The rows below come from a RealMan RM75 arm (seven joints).
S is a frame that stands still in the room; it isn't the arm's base.
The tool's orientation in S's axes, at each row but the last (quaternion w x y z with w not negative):
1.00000 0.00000 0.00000 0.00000
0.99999 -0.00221 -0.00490 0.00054
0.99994 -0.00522 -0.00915 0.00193
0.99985 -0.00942 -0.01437 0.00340
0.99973 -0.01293 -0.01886 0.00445
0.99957 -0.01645 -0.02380 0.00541
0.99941 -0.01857 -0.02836 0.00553
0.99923 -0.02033 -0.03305 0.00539
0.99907 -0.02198 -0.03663 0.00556
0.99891 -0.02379 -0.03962 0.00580
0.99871 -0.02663 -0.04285 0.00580
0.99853 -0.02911 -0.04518 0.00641
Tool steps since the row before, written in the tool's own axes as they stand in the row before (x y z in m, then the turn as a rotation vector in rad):
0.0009 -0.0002 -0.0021 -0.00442 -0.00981 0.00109
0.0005 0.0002 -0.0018 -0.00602 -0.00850 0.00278
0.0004 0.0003 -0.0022 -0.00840 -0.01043 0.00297
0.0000 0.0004 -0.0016 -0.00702 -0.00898 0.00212
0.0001 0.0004 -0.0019 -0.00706 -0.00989 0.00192
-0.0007 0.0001 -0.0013 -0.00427 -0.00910 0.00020
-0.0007 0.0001 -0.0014 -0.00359 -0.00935 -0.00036
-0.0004 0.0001 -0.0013 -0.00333 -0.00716 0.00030
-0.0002 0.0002 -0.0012 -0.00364 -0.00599 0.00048
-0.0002 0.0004 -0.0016 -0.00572 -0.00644 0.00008
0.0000 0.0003 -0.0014 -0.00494 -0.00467 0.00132
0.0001 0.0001 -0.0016 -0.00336 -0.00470 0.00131
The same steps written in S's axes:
0.0009 -0.0002 -0.0021 -0.00442 -0.00981 0.00109
0.0005 0.0002 -0.0018 -0.00604 -0.00849 0.00276
0.0004 0.0003 -0.0022 -0.00841 -0.01043 0.00293
0.0000 0.0004 -0.0016 -0.00702 -0.00899 0.00209
0.0002 0.0004 -0.0019 -0.00704 -0.00990 0.00191
-0.0006 0.0000 -0.0013 -0.00418 -0.00914 0.00030
-0.0006 0.0000 -0.0014 -0.00347 -0.00940 -0.00021
-0.0003 0.0000 -0.0013 -0.00327 -0.00718 0.00037
-0.0001 0.0001 -0.0012 -0.00361 -0.00601 0.00048
-0.0001 0.0003 -0.0016 -0.00565 -0.00651 -0.00006
0.0001 0.0002 -0.0014 -0.00499 -0.00466 0.00114
0.0002 0.0000 -0.0016 -0.00342 -0.00467 0.00128

